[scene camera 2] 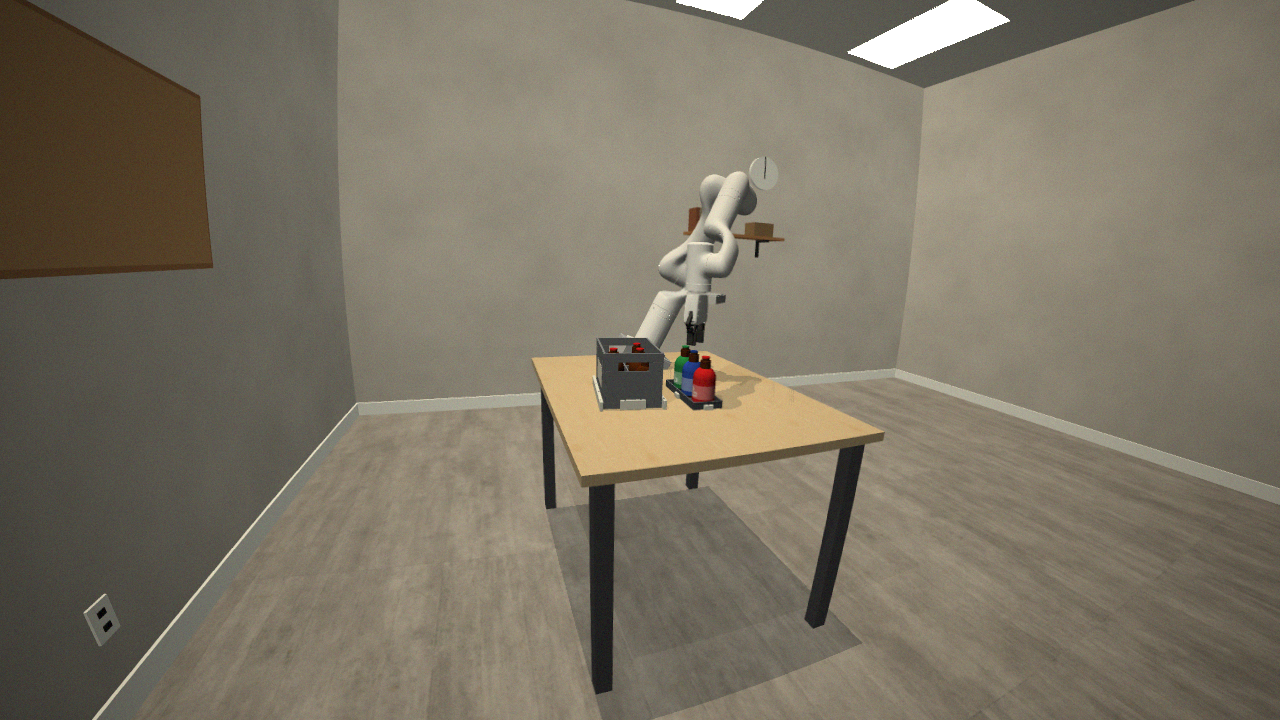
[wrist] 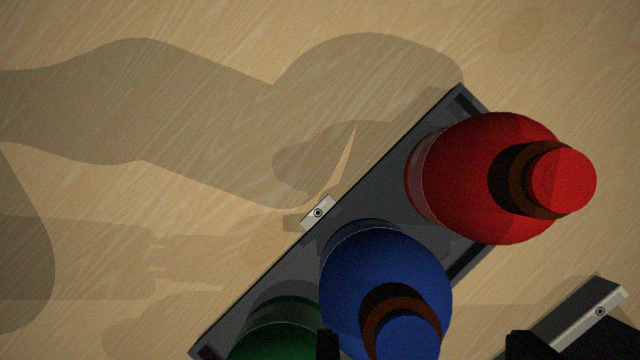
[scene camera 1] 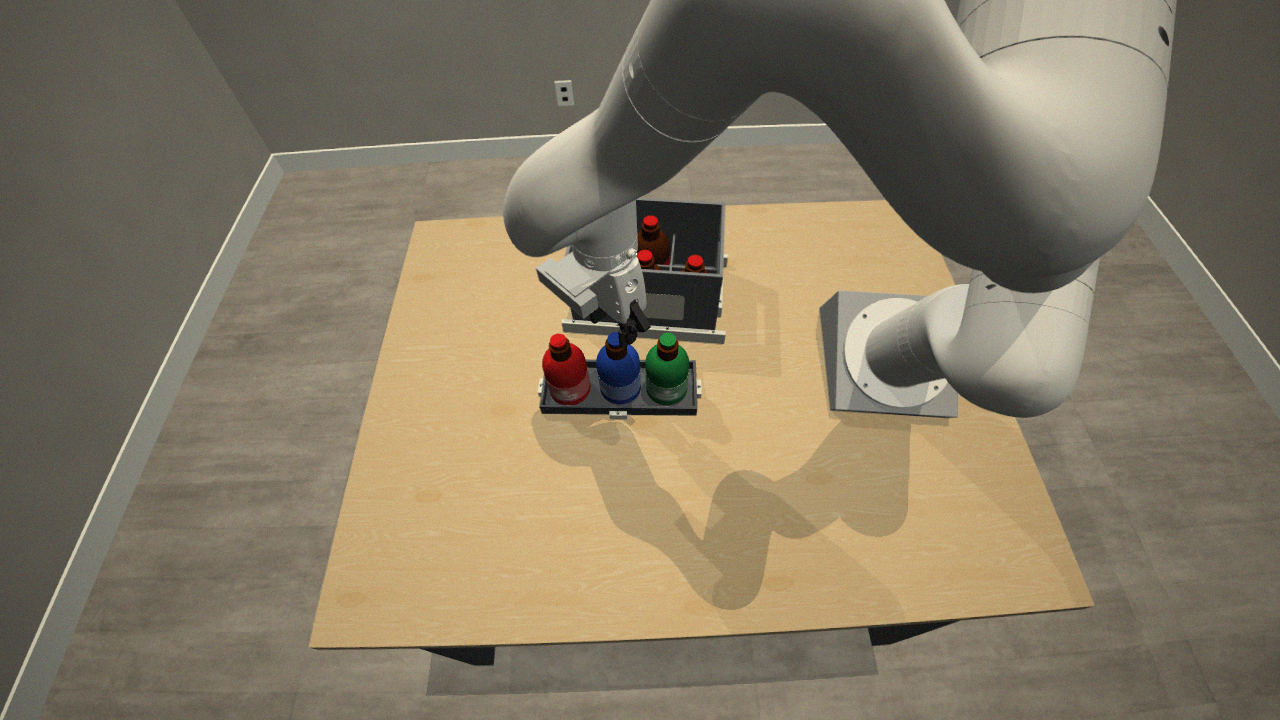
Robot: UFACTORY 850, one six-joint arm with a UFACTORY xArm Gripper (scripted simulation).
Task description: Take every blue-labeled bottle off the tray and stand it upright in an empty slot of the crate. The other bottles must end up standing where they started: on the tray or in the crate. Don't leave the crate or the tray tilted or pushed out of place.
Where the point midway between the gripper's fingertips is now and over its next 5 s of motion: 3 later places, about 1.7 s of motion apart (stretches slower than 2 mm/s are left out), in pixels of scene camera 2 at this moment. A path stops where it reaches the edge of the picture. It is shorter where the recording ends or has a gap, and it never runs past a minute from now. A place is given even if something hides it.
My gripper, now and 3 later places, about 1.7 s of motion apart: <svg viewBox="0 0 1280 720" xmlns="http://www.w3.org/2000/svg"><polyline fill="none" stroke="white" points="695,343 694,353 694,357 694,352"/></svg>
